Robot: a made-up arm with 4 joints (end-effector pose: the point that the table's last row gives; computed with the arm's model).
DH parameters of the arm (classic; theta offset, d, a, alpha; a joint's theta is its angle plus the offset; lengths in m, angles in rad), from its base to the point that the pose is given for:
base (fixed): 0 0.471 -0.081 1.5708
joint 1: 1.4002 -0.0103 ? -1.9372
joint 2: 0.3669 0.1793 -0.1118 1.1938
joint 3: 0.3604 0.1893 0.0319 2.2
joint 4: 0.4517 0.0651 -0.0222 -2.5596
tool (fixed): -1.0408 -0.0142 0 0
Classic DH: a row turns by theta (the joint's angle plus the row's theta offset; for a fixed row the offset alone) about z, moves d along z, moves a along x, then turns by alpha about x.
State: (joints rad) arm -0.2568 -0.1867 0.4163 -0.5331
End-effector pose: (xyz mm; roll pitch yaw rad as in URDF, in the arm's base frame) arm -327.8 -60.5 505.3 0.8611 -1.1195 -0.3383
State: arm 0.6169 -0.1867 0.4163 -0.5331
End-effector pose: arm -265.7 -60.5 303.8 -2.8820 -1.1043 -2.8138
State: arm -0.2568 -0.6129 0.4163 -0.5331
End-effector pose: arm -342.9 -33.3 447.0 1.6107 -0.9748 -1.1637
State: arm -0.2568 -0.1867 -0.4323 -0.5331
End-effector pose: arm -331.1 -83.6 462.3 0.9448 -0.3599 -0.7828
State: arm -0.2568 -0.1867 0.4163 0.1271
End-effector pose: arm -329.7 -45.4 504.3 1.6235 -0.6428 -0.8878
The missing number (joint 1, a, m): -0.0335
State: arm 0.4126 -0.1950 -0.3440 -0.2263
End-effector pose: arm -272.1 -74.8 314.4 1.8303 -0.5675 -1.2346
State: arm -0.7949 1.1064 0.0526 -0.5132
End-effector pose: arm -111.2 -11.4 700.0 0.0783 0.2129 0.6485
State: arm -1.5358 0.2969 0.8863 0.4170
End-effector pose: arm -53.6 -24.3 731.3 1.1155 0.4384 -0.0915
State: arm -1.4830 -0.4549 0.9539 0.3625
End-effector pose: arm -160.8 -7.4 736.3 1.1907 0.0480 -0.6978
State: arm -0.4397 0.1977 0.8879 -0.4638
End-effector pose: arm -296.6 -41.1 611.2 0.0245 -0.9812 0.8783
